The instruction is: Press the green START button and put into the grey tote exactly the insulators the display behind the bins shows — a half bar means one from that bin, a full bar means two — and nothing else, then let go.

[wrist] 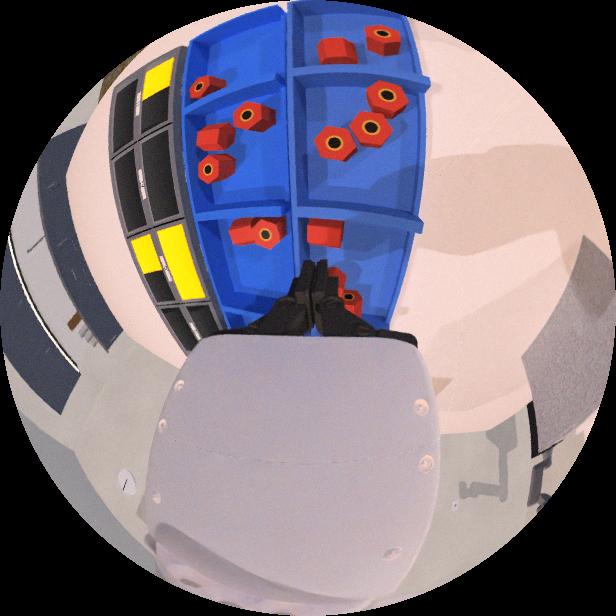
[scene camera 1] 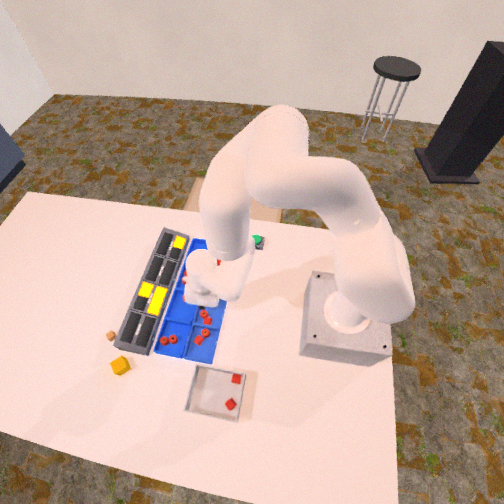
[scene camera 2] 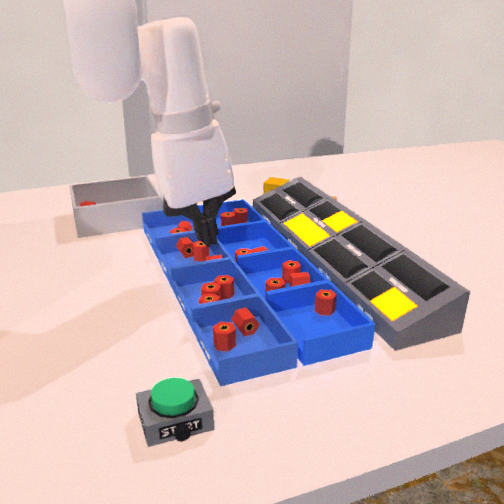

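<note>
The blue bin tray (scene camera 2: 250, 280) holds red insulators in eight compartments. My gripper (scene camera 2: 206, 235) is shut with its fingers pressed together and nothing between them. It hangs just above the insulators (scene camera 2: 192, 248) in the second compartment from the tote end, on the button side. The wrist view shows the shut fingertips (wrist: 314, 267) beside red insulators (wrist: 344, 293). The grey display (scene camera 2: 360, 250) shows one full yellow bar (scene camera 2: 306, 229) and two half bars (scene camera 2: 340, 220) (scene camera 2: 392, 302). The grey tote (scene camera 1: 217, 392) holds two red insulators (scene camera 1: 233, 391). The green START button (scene camera 2: 173, 396) is unobstructed.
A yellow cube (scene camera 1: 120, 365) and a small brown piece (scene camera 1: 110, 335) lie on the table beside the display's end. The arm's grey base (scene camera 1: 345, 325) stands at the table's edge. A stool (scene camera 1: 392, 95) and a black cabinet (scene camera 1: 470, 120) stand on the floor beyond.
</note>
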